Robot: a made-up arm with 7 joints. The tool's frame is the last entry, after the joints.
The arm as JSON. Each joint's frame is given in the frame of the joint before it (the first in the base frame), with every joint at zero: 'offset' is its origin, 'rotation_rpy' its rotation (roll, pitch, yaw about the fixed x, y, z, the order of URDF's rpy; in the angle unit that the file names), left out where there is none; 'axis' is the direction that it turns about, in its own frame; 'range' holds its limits. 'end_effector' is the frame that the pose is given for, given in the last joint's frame.
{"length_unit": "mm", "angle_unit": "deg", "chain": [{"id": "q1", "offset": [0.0, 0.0, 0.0], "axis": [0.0, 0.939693, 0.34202], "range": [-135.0, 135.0]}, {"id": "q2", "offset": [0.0, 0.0, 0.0], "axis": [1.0, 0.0, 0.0], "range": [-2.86, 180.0]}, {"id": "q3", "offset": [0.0, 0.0, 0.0], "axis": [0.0, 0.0, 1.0], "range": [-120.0, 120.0]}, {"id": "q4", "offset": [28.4, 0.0, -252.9], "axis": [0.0, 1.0, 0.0], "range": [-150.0, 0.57]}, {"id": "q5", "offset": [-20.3, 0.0, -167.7], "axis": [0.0, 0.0, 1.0], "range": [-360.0, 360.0]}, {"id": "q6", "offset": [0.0, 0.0, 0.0], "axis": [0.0, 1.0, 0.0], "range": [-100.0, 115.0]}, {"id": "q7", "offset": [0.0, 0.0, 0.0], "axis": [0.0, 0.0, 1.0], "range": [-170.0, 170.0]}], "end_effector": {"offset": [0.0, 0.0, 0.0]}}
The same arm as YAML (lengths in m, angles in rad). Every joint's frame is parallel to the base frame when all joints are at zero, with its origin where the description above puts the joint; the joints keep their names.
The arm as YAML. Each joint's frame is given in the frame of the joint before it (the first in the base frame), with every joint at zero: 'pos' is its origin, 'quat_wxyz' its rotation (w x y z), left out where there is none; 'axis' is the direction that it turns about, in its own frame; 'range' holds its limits. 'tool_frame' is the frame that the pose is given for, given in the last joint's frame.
length_unit: m
angle_unit: rad
joints:
  - joint: q1
    pos: [0.0, 0.0, 0.0]
    axis: [0.0, 0.9397, 0.342]
    range: [-2.3562, 2.3562]
  - joint: q2
    pos: [0.0, 0.0, 0.0]
    axis: [1.0, 0.0, 0.0]
    range: [-0.0499, 3.1416]
  - joint: q3
    pos: [0.0, 0.0, 0.0]
    axis: [0.0, 0.0, 1.0]
    range: [-2.0944, 2.0944]
  - joint: q4
    pos: [0.0284, 0.0, -0.2529]
    axis: [0.0, 1.0, 0.0]
    range: [-2.618, 0.0099]
  - joint: q5
    pos: [-0.0203, 0.0, -0.1677]
    axis: [0.0, 0.0, 1.0]
    range: [-6.2832, 6.2832]
  - joint: q6
    pos: [0.0, 0.0, 0.0]
    axis: [0.0, 1.0, 0.0]
    range: [-1.7453, 2.0071]
  - joint: q7
    pos: [0.0, 0.0, 0.0]
    axis: [0.0, 0.0, 1.0]
    range: [-2.9671, 2.9671]
tool_frame:
  pos: [0.0, 0.0, 0.0]

